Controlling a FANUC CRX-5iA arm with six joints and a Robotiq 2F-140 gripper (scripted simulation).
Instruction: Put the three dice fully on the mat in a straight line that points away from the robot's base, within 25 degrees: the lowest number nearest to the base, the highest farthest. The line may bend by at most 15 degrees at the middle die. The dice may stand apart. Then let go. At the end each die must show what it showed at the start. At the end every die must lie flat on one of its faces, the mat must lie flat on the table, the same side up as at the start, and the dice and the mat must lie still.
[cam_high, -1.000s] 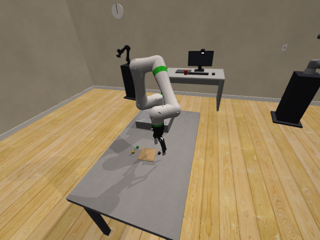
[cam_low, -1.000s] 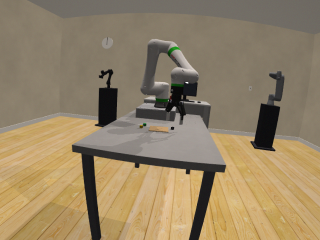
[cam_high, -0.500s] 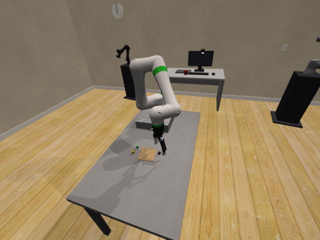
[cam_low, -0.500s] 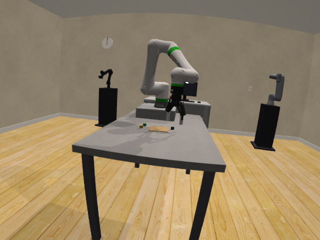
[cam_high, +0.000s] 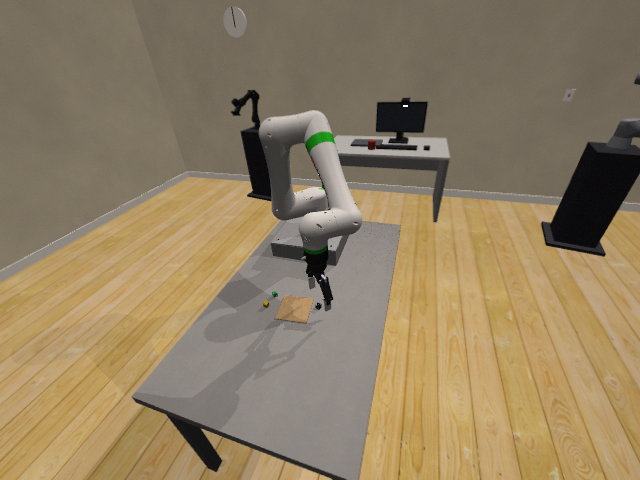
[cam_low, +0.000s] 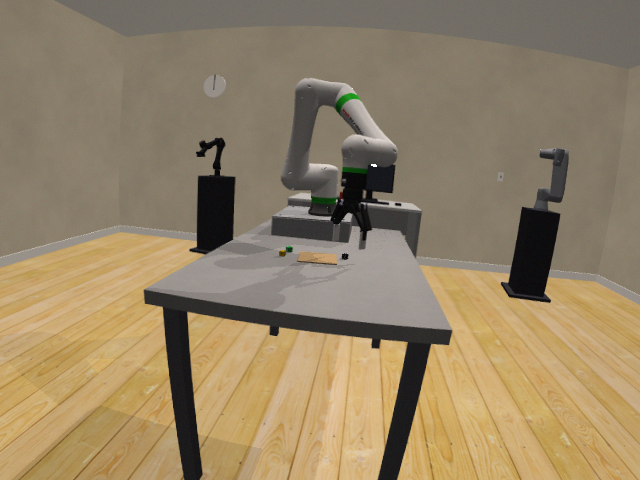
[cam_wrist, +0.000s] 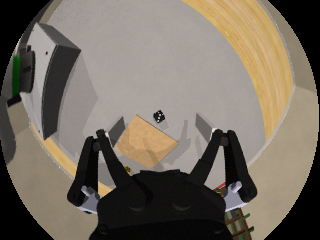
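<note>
My gripper is now 50 mm above the black die, 10 mm to the left of it and 10 mm short of it. The rest, counted from my hand: tan mat 100 mm to the right, 60 mm below, 50 mm ahead; then green die 230 mm to the right, 50 mm below, 30 mm ahead; then yellow die 220 mm to the right, 100 mm ahead, 50 mm below.
</note>
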